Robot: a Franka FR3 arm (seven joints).
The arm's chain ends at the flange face. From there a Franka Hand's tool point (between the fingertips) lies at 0.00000 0.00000 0.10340 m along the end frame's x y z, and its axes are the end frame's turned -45 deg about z.
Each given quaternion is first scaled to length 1.
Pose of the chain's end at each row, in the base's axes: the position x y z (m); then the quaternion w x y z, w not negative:
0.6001 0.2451 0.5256 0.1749 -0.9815 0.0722 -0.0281
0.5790 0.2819 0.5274 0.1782 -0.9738 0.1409 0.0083
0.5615 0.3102 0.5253 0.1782 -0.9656 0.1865 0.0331
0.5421 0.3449 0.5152 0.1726 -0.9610 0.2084 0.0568
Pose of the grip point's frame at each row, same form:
0.6084 0.2802 0.4287 0.1508 -0.9344 -0.3089 -0.0929
0.5825 0.3180 0.4306 0.1678 -0.9536 -0.2425 -0.0605
0.5618 0.3471 0.4287 0.1773 -0.9635 -0.1972 -0.0376
0.5383 0.3817 0.4186 0.1812 -0.9676 -0.1752 -0.0136

